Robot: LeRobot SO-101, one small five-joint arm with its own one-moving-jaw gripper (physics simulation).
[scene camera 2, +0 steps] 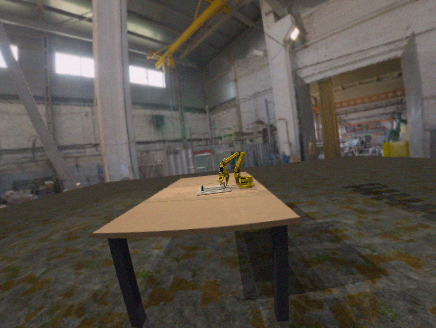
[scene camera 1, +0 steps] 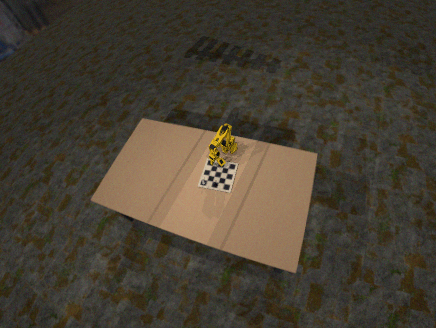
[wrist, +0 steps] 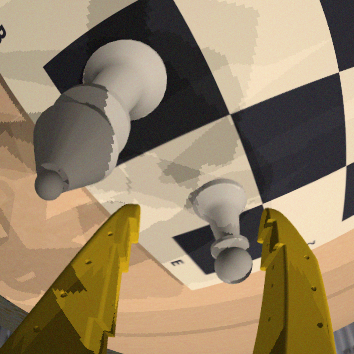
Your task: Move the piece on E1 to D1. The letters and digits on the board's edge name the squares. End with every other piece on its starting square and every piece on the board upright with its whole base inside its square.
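Pixels of known places: hand at its tool point: (scene camera 2: 226, 185) (wrist: 138, 218); arm's base at its link origin: (scene camera 2: 242, 186) (scene camera 1: 228, 150).
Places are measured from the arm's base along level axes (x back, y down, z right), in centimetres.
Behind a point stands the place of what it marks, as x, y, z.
Observation:
A small white pawn (wrist: 220, 205) @(-13.9, -1.4, 5.2) appears upright in the wrist view. Its base is on the light square D1, close to the line with the dark square E1; its head hides part of E1. A larger white bishop-like piece (wrist: 82, 125) stands on the dark square C1. My gripper (wrist: 200, 210) (scene camera 1: 216, 164) @(-11.5, -1.7, 4.4) (scene camera 2: 223, 184) @(-11.5, -1.7, 4.4) is open and empty, over the edge of the chessboard (wrist: 160, 246) @(-10.8, -0.6, 7.4) (scene camera 1: 215, 190) @(-31.1, -0.4, -1.5). In the wrist view the pawn shows in the gap, nearer the right jaw, with space on both sides. The letter D is hidden.
A dark piece (scene camera 1: 203, 183) (scene camera 2: 202, 188) stands on the board's corner far from the arm. The arm's yellow base (scene camera 1: 232, 146) @(2.6, -1.8, -2.0) (scene camera 2: 245, 181) @(1.9, -4.0, -2.0) is beside the board on the wooden table (scene camera 1: 270, 200) @(-28.5, 0.0, -36.0) (scene camera 2: 200, 215) @(-23.5, 0.0, -46.8). The bishop is close to the left jaw in the wrist view.

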